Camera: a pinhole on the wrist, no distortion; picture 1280 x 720 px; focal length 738.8 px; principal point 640.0 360.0 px. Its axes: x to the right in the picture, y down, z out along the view. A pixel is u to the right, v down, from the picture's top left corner.
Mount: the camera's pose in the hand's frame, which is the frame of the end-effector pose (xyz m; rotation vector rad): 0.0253 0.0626 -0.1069 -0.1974 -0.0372 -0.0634
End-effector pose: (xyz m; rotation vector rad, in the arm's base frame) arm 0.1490 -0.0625 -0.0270 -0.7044 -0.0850 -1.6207
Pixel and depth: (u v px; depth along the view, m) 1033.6 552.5 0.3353
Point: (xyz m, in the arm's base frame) 0.4178 -0.1821 0.1720
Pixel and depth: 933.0 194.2 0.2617
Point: 0.2592 -0.1013 0.1461
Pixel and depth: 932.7 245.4 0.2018
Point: 0.2491 -0.1157 0.0782
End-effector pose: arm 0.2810 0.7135 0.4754 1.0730 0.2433 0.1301
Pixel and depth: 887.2 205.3 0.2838
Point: 0.4338 0.6041 0.5942
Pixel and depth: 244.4 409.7 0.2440
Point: 0.2071 0.6472 0.6648
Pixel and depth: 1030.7 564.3 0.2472
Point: 0.4637 0.7194 0.6632
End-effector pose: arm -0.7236 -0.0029 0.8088 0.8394 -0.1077 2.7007
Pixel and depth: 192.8 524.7 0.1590
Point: -0.6883 -0.1563 0.8014
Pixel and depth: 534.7 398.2 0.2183
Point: -0.6958 -0.1353 0.8900
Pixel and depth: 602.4 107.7 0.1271
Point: -0.7334 -0.0471 0.8378
